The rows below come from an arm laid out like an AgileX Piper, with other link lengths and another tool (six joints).
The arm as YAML. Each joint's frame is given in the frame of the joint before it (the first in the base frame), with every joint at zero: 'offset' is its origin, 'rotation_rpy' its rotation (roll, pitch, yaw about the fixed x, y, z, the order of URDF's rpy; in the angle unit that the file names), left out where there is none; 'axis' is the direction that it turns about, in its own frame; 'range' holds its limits. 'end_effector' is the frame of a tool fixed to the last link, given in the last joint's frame.
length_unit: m
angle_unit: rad
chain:
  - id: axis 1
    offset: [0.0, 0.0, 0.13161]
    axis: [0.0, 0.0, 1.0]
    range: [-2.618, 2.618]
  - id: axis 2
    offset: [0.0, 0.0, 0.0]
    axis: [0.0, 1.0, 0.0]
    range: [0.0, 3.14]
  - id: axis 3
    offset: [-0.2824, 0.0, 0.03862]
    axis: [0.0, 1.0, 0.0]
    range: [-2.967, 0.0]
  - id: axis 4
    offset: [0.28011, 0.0, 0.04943]
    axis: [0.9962, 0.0, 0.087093]
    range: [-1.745, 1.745]
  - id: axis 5
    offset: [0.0, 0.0, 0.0]
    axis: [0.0, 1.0, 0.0]
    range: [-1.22, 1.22]
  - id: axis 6
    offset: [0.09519, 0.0, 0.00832]
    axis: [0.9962, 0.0, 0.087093]
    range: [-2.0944, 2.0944]
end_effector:
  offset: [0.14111, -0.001, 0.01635]
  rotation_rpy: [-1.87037, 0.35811, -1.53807]
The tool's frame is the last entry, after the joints.
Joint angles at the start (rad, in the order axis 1, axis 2, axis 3, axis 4, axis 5, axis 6): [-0.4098 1.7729 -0.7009 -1.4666 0.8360 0.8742]
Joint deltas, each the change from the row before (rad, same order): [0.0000 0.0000 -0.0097 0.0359 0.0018 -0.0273]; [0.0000 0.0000 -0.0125 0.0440 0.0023 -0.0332]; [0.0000 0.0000 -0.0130 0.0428 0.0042 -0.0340]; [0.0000 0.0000 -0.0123 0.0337 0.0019 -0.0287]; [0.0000 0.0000 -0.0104 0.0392 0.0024 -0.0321]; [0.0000 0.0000 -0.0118 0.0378 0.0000 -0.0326]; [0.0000 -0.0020 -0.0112 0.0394 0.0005 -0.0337]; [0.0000 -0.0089 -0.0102 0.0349 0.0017 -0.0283]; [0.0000 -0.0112 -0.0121 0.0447 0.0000 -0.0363]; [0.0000 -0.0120 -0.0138 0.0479 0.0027 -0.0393]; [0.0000 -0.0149 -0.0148 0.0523 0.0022 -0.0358]
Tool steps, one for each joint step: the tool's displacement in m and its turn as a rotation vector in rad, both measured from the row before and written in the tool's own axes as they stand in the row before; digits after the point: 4 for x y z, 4 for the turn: [-0.0006 0.0020 0.0004 -0.0192 -0.0074 0.0012]; [-0.0009 0.0022 0.0003 -0.0228 -0.0102 0.0016]; [-0.0007 0.0020 0.0000 -0.0221 -0.0090 0.0006]; [-0.0008 0.0007 -0.0006 -0.0151 -0.0088 -0.0008]; [-0.0016 0.0022 0.0001 -0.0200 -0.0105 -0.0029]; [-0.0020 0.0012 -0.0005 -0.0165 -0.0127 -0.0044]; [-0.0019 0.0014 -0.0009 -0.0162 -0.0141 -0.0041]; [-0.0001 0.0007 -0.0028 -0.0092 -0.0147 0.0025]; [-0.0010 0.0009 -0.0036 -0.0106 -0.0213 0.0010]; [-0.0009 0.0010 -0.0042 -0.0113 -0.0221 0.0011]; [-0.0012 0.0009 -0.0054 -0.0095 -0.0292 0.0072]
